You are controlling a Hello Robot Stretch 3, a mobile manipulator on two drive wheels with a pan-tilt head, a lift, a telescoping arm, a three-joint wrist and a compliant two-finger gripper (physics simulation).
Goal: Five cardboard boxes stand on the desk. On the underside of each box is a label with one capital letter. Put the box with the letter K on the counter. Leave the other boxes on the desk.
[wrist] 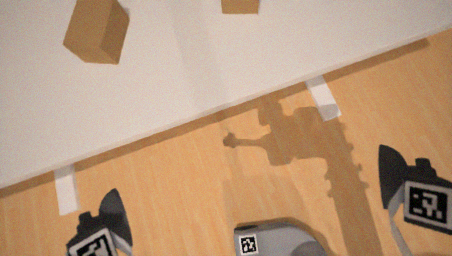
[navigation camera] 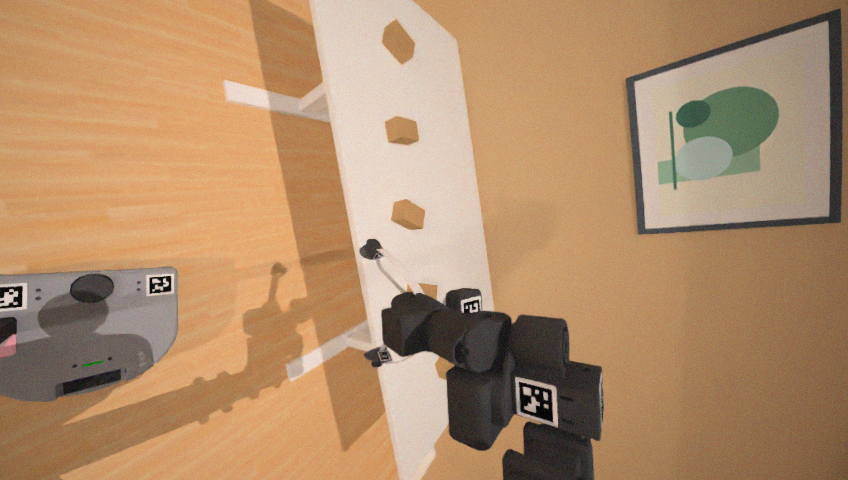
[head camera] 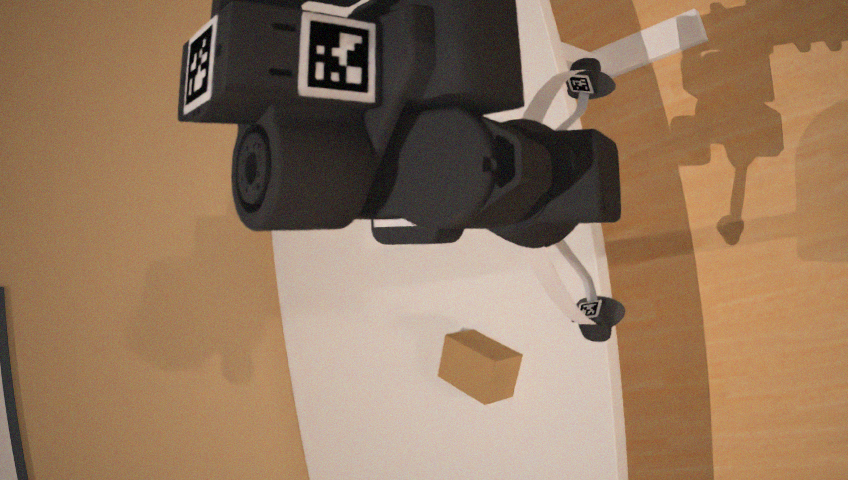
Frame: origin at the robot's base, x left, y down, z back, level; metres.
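Seen in the pictures: gripper, fingertip midpoint: (wrist: 248, 188) (navigation camera: 369, 300); robot's base, origin of the base link: (navigation camera: 93, 286).
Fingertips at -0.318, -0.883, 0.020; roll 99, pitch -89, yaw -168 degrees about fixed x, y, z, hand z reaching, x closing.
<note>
Offsets run from my fingertips to a thing's top centre, as dx, dy, dz. Level surfaces: height alone.
Several plain cardboard boxes stand on the white desk @(dy +0.162) (head camera: 357, 416) (navigation camera: 422, 83) (wrist: 150, 125). In the navigation view, three boxes are a far box @(-0.264, +0.112, -0.735) (navigation camera: 398, 41), a second box @(-0.266, +0.112, -0.449) (navigation camera: 401, 130) and a middle box @(-0.279, +0.112, -0.195) (navigation camera: 407, 214). A fourth box @(-0.329, +0.112, +0.046) (navigation camera: 427, 291) and a fifth box @(-0.465, +0.112, +0.310) (navigation camera: 441, 368) are partly hidden by the wrist and arm. The head view shows one box (head camera: 482, 366). The wrist view shows one box (wrist: 95, 32) and part of another box (wrist: 240, 6). My gripper (head camera: 595, 199) (navigation camera: 373, 302) (wrist: 248, 188) is wide open and empty, above the desk's front edge. No labels show. The counter does not show.
My dark wrist and arm (head camera: 440, 166) (navigation camera: 476, 344) reach over the desk. My grey base (navigation camera: 124, 333) (wrist: 280, 240) stands on the wood floor in front. White desk feet (navigation camera: 267, 102) (wrist: 65, 192) stick out on the floor. A framed picture (navigation camera: 632, 148) hangs on the wall behind.
</note>
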